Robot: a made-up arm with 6 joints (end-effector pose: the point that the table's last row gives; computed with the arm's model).
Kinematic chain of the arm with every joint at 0, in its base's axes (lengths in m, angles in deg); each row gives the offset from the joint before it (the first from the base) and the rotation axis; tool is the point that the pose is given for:
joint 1: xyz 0 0 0.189 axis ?
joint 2: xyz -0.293 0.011 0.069 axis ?
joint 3: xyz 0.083 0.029 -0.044 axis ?
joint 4: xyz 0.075 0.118 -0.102 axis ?
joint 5: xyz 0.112 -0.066 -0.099 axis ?
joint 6: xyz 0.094 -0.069 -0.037 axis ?
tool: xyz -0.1 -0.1 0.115
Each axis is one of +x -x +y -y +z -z.
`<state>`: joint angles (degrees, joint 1 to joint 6).
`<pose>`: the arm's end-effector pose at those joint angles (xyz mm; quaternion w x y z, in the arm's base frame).
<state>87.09 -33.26 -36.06 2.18 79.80 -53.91</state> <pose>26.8 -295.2 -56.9 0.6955 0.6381 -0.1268 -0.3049</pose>
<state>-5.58 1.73 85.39 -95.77 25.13 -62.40</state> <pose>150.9 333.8 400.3 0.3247 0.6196 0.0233 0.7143</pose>
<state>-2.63 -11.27 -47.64 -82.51 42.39 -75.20</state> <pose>101.3 -164.6 -63.8 0.7238 0.0011 0.6898 -0.0173</pose>
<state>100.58 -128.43 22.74 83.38 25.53 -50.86</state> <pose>214.3 29.8 98.7 0.6303 -0.7223 0.0201 0.2838</pose>
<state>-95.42 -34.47 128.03 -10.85 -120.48 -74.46</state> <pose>16.2 -39.9 18.5 0.4798 -0.0636 -0.8040 -0.3455</pose>
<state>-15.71 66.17 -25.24 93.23 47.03 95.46</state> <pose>-201.3 112.1 131.8 0.6379 -0.6661 0.3792 0.0747</pose>
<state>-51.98 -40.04 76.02 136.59 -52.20 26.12</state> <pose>86.2 163.6 427.5 0.0601 0.3654 -0.6301 0.6825</pose>
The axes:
joint 1: -y
joint 2: +z
joint 3: +x
joint 4: -z
joint 5: +y
joint 6: -x

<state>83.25 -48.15 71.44 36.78 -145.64 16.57</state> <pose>134.9 131.7 145.1 0.2667 -0.2541 0.4049 0.8369</pose>
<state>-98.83 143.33 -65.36 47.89 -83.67 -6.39</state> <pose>44.2 163.7 370.2 0.5966 0.6557 -0.4610 -0.0407</pose>
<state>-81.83 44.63 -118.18 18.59 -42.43 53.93</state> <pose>54.3 60.5 320.1 0.4466 -0.4956 -0.5444 0.5084</pose>
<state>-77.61 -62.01 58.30 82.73 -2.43 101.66</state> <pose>-60.3 -55.9 235.7 0.0318 0.2274 -0.8788 0.4183</pose>
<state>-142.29 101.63 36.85 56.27 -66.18 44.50</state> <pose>318.6 33.3 531.7 0.5896 0.1258 0.7818 0.1592</pose>
